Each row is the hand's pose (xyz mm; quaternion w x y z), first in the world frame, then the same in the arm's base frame.
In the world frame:
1: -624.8 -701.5 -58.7 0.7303 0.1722 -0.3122 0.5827
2: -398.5 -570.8 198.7 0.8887 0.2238 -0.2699 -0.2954
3: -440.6 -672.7 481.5 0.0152 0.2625 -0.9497 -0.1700
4: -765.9 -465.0 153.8 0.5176 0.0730 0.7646 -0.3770
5: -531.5 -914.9 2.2 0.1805 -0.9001 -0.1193 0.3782
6: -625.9 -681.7 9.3 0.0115 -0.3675 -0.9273 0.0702
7: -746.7 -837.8 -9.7 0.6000 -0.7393 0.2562 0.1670
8: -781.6 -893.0 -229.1 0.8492 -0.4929 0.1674 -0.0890
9: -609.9 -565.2 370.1 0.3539 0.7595 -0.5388 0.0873
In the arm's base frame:
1: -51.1 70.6 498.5 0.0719 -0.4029 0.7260 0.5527
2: -124.8 -45.8 158.5 0.4384 -0.7526 -0.0090 0.4913
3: -279.3 144.8 -20.2 0.5109 0.3119 -0.1298 0.7905
4: -380.8 -26.6 445.3 0.0723 -0.8212 -0.1385 -0.5488
5: 69.0 246.4 386.1 0.9078 0.1062 -0.0471 -0.4029
6: -102.8 73.9 450.2 0.1495 -0.3112 0.1396 -0.9281
7: -96.8 248.6 543.9 0.7372 0.6546 -0.0375 -0.1632
8: 41.4 243.3 726.3 0.3832 0.8851 0.0560 -0.2583
9: -368.3 74.0 179.1 0.8015 -0.0457 0.3894 0.4516

